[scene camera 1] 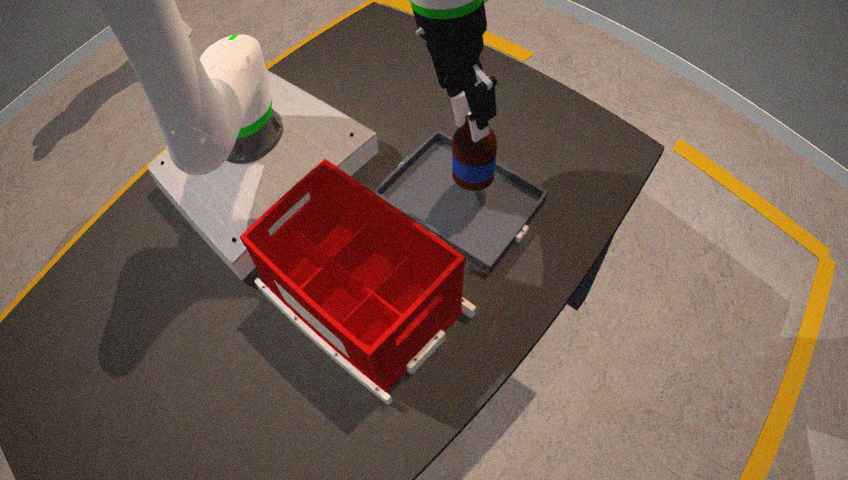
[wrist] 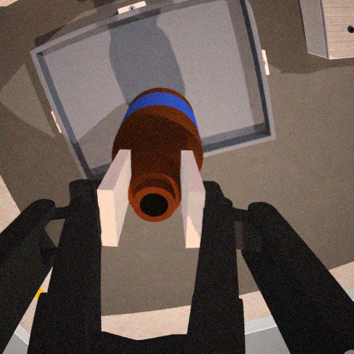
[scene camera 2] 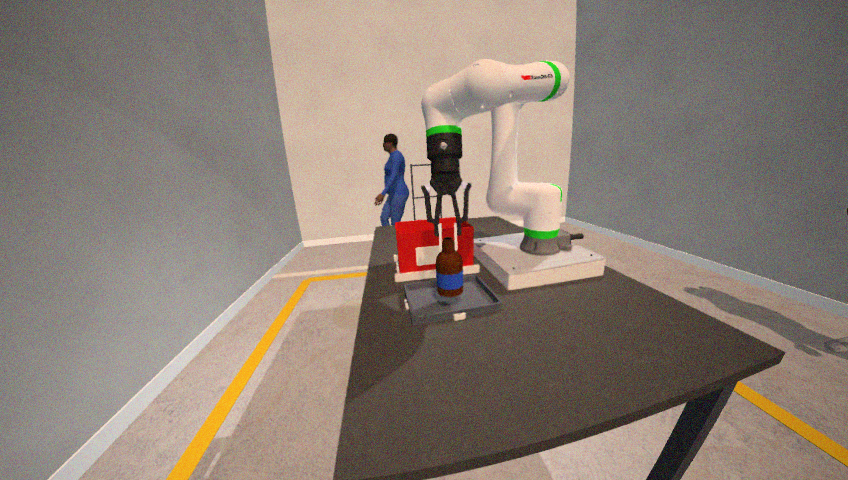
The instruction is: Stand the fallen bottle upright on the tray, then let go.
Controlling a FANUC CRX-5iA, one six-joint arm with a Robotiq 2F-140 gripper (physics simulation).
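Frame: origin at the arm's base, x ahead, y left, z up, level; centimetres.
Where they show: gripper, fingertip midpoint: (scene camera 1: pixel 472 129) (scene camera 2: pixel 448 249); arm's base, link origin: (scene camera 1: pixel 249 136) (scene camera 2: pixel 539 248).
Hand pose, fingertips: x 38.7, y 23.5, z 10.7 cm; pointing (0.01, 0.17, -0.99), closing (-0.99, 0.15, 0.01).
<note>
Things, the pixels of their centre, and the offset from my fingertips. "spot": a spot on its surface instead.
- brown bottle, body centre: (scene camera 1: pixel 474 145) (scene camera 2: pixel 449 265) dy +0.6, dx +0.0, dz -4.6 cm
- grey tray, surface spot: (scene camera 1: pixel 490 234) (scene camera 2: pixel 419 297) spot: dy -4.2, dx +8.8, dz -16.7 cm
- red crate, body centre: (scene camera 1: pixel 351 277) (scene camera 2: pixel 432 246) dy -28.6, dx +2.8, dz -8.4 cm
The brown bottle (scene camera 1: pixel 474 170) (scene camera 2: pixel 449 280) (wrist: pixel 157 131) with a blue label is upright, neck up, over the grey tray (scene camera 1: pixel 490 234) (scene camera 2: pixel 421 301) (wrist: pixel 220 60). Its base looks a little above the tray floor, with a small gap showing in the scene views. Its shadow falls on the tray. My gripper (scene camera 1: pixel 468 120) (scene camera 2: pixel 448 233) (wrist: pixel 155 170) points down and is shut on the bottle's neck, one pale fingertip on each side. The bottle's mouth shows between the fingertips in the wrist view. The underside of the bottle is hidden.
A red crate (scene camera 1: pixel 449 304) (scene camera 2: pixel 409 246) with compartments stands beside the tray. White cleats (scene camera 1: pixel 426 352) sit near the crate. The arm's pale base plate (scene camera 1: pixel 312 133) (scene camera 2: pixel 553 272) is on the other side. A person in blue (scene camera 2: pixel 395 178) stands beyond the table.
</note>
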